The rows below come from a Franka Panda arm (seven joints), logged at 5 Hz.
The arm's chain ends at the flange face. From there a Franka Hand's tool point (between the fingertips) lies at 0.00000 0.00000 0.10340 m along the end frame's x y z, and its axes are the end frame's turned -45 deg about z.
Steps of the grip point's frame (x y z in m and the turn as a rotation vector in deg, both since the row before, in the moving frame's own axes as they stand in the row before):
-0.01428 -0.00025 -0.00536 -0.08 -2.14 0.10
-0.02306 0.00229 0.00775 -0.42 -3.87 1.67
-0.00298 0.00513 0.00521 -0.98 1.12 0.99
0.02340 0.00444 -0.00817 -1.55 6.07 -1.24
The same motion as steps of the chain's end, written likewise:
-0.00764 0.00709 -0.00529 -1.57 -1.46 0.10
-0.01021 0.01252 0.00799 -3.03 -2.44 1.67
-0.00116 0.00589 0.00524 0.10 1.48 0.99
0.01004 -0.00755 -0.00755 3.20 5.39 -1.24

